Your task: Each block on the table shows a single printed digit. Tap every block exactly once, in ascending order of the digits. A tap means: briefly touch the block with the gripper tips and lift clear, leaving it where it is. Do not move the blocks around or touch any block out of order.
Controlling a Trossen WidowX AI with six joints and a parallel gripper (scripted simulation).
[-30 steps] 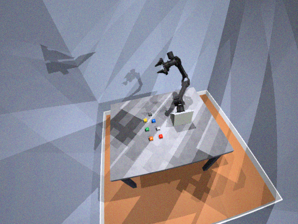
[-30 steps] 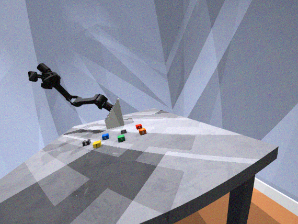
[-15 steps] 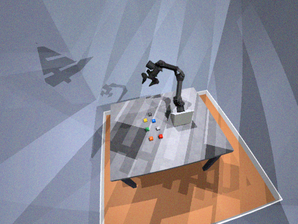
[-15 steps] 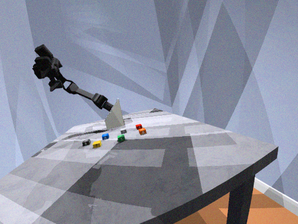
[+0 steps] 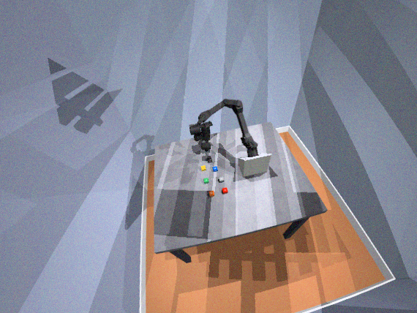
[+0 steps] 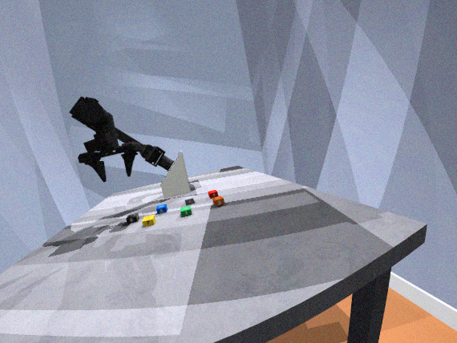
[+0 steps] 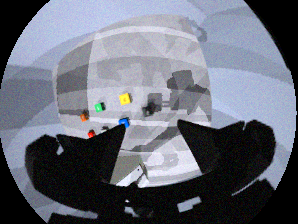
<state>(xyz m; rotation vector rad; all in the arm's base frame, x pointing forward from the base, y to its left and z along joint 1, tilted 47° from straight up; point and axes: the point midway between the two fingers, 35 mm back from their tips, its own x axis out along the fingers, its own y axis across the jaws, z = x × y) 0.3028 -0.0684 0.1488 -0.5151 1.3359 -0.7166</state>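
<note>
Now: the green block 19 cm to the left of my gripper tip, 14 cm below it and 5 cm ahead of it. From my gripper tip the other things lie so: dark grey block 14 cm below, 1 cm to the left, 1 cm behind; then yellow block 14 cm below, 7 cm to the left, 5 cm ahead; then blue block 14 cm below, 11 cm to the left, 3 cm behind.
</note>
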